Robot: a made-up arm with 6 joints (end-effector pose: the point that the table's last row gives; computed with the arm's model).
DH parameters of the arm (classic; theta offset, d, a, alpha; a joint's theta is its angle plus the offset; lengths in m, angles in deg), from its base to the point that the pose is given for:
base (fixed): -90 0.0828 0.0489 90
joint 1: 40.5 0 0.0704 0
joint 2: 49.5 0.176 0.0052 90
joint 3: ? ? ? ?
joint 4: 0 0.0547 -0.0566 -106.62
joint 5: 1.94 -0.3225 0.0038 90
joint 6: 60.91 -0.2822 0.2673 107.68
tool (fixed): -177.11 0.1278 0 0
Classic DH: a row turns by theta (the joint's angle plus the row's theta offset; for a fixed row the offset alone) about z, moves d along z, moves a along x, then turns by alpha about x.
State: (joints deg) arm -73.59 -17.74 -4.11 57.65 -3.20 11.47
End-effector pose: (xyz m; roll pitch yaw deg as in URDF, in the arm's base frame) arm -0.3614 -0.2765 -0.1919 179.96 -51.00 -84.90
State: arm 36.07 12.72 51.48 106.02 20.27 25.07
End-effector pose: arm -0.3964 -0.3159 0.2275 -45.41 -38.66 131.65
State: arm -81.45 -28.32 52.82 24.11 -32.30 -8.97
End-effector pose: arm -0.4388 -0.2208 -0.1033 -105.85 -80.57 159.19
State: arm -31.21 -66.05 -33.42 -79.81 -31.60 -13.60
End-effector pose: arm -0.4385 -0.0060 0.3207 -3.27 20.98 125.48
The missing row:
joint 3: -1.94 0.1452 -0.0937 106.62
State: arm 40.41 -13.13 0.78 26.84 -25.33 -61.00
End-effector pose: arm -0.2464 0.2432 0.4624 76.68 55.35 -178.08
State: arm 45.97 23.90 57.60 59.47 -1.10 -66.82
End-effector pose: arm -0.6511 0.0623 0.2771 171.49 64.48 -41.06
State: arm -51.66 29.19 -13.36 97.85 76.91 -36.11
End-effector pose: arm -0.3311 -0.2356 0.4694 19.96 -6.58 27.72
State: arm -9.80 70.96 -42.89 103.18 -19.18 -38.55
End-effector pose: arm 0.0094 -0.2771 0.6503 45.18 12.92 80.92
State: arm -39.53 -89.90 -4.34 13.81 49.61 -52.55
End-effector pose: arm -0.5604 -0.2636 0.3411 26.29 -42.88 31.56
